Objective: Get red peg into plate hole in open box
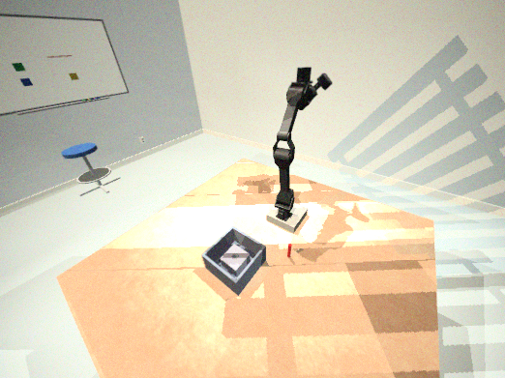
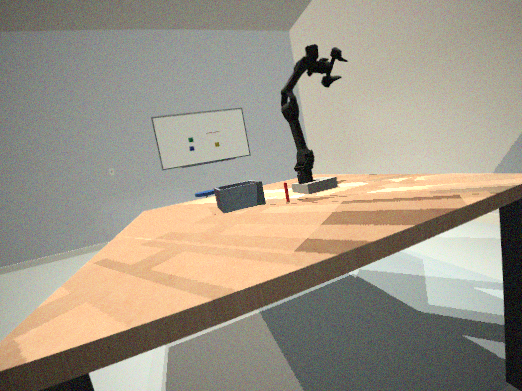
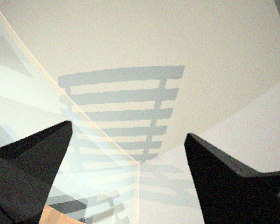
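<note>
Now: gripper tip 52 cm short of the red peg, 17 cm to the right of it and 56 cm above it. From my gripper tip the other things lie so: grey box (70 cm ahead, 1 cm to the left, 57 cm below); then light grey plate (70 cm ahead, 1 cm to the left, 55 cm below).
</note>
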